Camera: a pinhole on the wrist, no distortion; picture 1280 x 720 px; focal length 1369.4 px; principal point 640.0 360.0 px. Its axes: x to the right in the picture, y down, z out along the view. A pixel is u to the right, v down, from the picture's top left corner.
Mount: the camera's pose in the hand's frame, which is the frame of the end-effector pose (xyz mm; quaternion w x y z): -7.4 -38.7 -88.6 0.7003 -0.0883 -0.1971 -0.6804
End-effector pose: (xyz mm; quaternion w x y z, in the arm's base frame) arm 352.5 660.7 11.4 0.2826 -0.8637 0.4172 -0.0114
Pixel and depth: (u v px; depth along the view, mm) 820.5 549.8 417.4
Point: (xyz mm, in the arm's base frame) 368.6 786.9 -292.8
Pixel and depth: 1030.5 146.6 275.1
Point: 343.3 819.8 -121.8
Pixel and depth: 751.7 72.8 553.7
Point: 229.6 946.8 -356.5
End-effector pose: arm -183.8 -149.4 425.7 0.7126 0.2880 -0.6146 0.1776
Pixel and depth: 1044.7 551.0 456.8
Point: -499.3 -376.4 444.3
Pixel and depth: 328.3 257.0 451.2
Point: -556.5 -133.4 383.1
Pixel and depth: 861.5 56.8 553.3
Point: -610.0 -330.1 266.3
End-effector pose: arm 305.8 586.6 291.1 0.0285 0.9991 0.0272 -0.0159
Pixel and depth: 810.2 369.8 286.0
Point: 252.5 532.5 110.4
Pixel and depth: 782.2 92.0 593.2
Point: 84.9 418.7 -150.3
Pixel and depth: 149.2 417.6 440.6
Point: 256.6 289.9 58.2
